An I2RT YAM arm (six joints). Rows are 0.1 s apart.
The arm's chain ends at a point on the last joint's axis. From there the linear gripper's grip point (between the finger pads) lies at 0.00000 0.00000 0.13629 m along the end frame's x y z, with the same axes.
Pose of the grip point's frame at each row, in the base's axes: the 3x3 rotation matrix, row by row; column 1 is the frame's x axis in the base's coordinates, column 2 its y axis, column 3 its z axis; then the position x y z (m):
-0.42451 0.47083 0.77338; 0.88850 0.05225 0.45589; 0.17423 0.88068 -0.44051; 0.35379 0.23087 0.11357
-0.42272 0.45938 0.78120; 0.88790 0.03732 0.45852; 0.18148 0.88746 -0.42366; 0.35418 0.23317 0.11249
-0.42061 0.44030 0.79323; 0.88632 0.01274 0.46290; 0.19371 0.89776 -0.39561; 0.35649 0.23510 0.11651
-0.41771 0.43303 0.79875; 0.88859 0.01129 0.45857; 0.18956 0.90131 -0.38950; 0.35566 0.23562 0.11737
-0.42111 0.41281 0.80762; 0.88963 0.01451 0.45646; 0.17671 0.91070 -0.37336; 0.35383 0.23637 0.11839
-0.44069 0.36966 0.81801; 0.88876 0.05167 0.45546; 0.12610 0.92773 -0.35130; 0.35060 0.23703 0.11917
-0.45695 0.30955 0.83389; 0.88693 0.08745 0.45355; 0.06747 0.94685 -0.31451; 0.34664 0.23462 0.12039
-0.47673 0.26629 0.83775; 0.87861 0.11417 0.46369; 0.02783 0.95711 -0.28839; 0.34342 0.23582 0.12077
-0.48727 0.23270 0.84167; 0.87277 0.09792 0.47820; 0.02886 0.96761 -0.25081; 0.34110 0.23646 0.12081
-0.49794 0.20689 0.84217; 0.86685 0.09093 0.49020; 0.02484 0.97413 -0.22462; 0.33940 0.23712 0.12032
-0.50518 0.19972 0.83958; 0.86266 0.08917 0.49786; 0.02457 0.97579 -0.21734; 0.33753 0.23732 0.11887
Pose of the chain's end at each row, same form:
-0.42451 0.47083 0.77338; 0.88850 0.05225 0.45589; 0.17423 0.88068 -0.44051; 0.24839 0.16874 0.17361
-0.42272 0.45938 0.78120; 0.88790 0.03732 0.45852; 0.18148 0.88746 -0.42366; 0.24771 0.17068 0.17023
-0.42061 0.44030 0.79323; 0.88632 0.01274 0.46290; 0.19371 0.89776 -0.39561; 0.24838 0.17201 0.17043
-0.41771 0.43303 0.79875; 0.88859 0.01129 0.45857; 0.18956 0.90131 -0.38950; 0.24680 0.17312 0.17045
-0.42111 0.41281 0.80762; 0.88963 0.01451 0.45646; 0.17671 0.91070 -0.37336; 0.24376 0.17416 0.16928
-0.44069 0.36966 0.81801; 0.88876 0.05167 0.45546; 0.12610 0.92773 -0.35130; 0.23911 0.17496 0.16705
-0.45695 0.30955 0.83389; 0.88693 0.08745 0.45355; 0.06747 0.94685 -0.31451; 0.23299 0.17281 0.16325
-0.47673 0.26629 0.83775; 0.87861 0.11417 0.46369; 0.02783 0.95711 -0.28839; 0.22924 0.17262 0.16007
-0.48727 0.23270 0.84167; 0.87277 0.09792 0.47820; 0.02886 0.96761 -0.25081; 0.22639 0.17129 0.15499
-0.49794 0.20689 0.84217; 0.86685 0.09093 0.49020; 0.02484 0.97413 -0.22462; 0.22462 0.17031 0.15093
-0.50518 0.19972 0.83958; 0.86266 0.08917 0.49786; 0.02457 0.97579 -0.21734; 0.22310 0.16947 0.14849

